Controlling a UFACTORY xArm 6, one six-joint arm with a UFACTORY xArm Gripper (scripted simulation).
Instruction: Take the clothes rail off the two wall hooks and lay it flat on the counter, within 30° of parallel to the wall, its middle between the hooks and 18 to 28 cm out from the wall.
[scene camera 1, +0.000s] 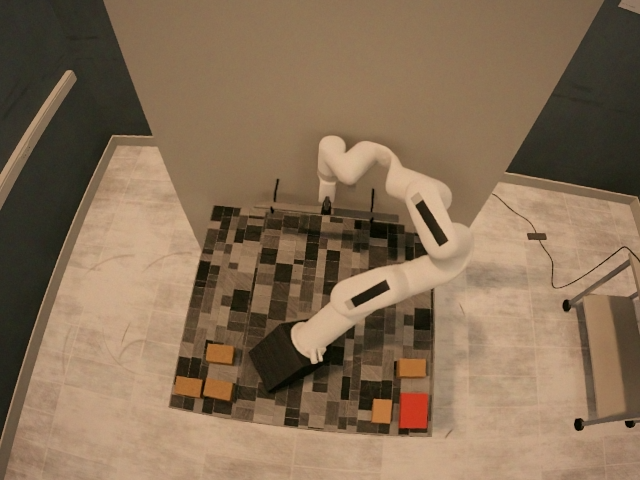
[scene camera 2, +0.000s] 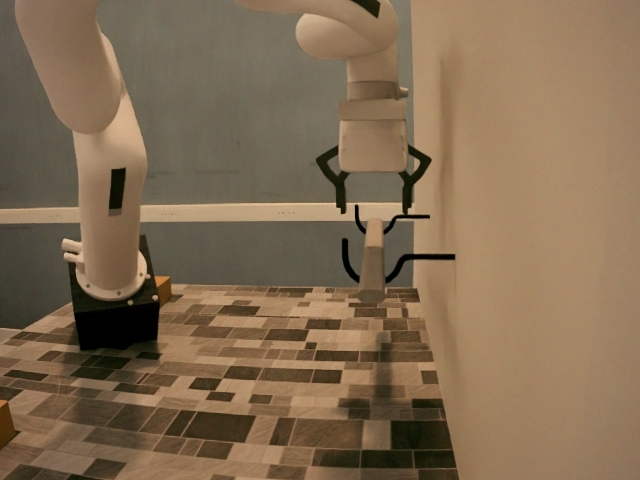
Labels:
red block: scene camera 1 413, 406; not seen in scene camera 2 (out of frame)
same spot on wall: (scene camera 2: 524, 114) = (scene camera 1: 467, 172)

